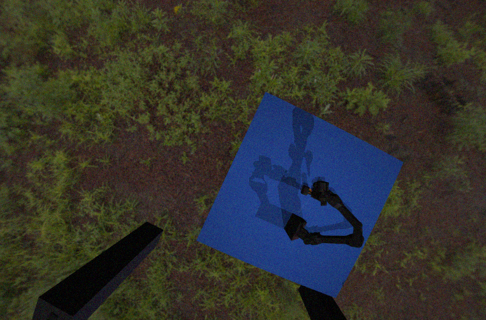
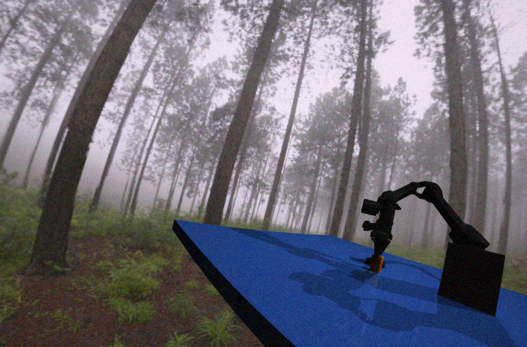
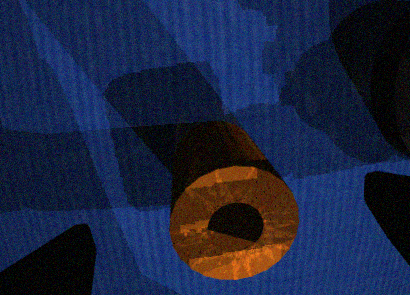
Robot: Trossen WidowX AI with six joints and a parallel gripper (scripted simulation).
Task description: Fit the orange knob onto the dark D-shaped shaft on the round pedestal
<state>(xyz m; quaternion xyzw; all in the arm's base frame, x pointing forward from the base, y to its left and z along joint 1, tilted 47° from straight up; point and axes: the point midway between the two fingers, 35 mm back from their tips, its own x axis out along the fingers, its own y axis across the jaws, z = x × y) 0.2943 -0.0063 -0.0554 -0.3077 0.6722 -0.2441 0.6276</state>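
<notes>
My gripper tip is now 30 mm above the orange knob. From my gripper tip the other things lie so: dark round pedestal (120 mm to the right, 30 mm below, 30 mm ahead).
</notes>
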